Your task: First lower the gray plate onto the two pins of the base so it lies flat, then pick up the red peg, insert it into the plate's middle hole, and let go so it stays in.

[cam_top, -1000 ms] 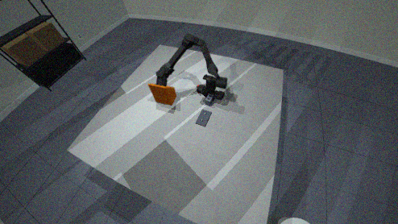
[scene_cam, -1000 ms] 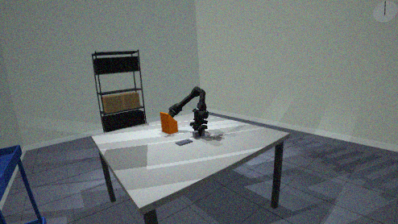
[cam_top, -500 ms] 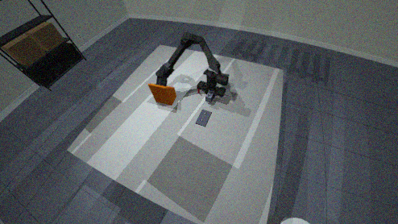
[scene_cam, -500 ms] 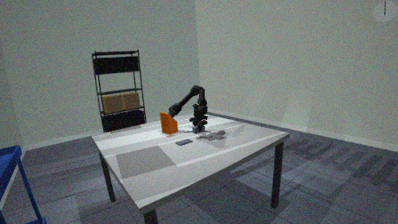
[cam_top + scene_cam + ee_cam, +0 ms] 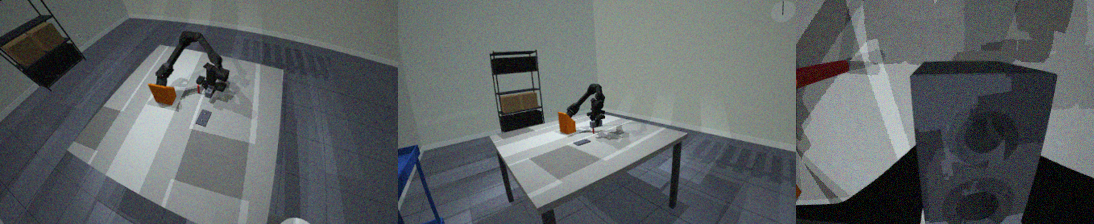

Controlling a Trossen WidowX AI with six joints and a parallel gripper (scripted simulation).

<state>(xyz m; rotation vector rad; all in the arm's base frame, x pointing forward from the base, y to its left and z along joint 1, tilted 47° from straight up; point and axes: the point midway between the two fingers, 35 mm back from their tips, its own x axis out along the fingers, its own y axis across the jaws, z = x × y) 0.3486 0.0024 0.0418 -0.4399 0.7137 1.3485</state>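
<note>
The base lies 150 mm to the right of my gripper tip, 90 mm below it and 20 mm behind it. From my gripper tip the other things lie so: gray plate (30 mm above); then red peg (100 mm behind, 60 mm to the left, 60 mm below).
</note>
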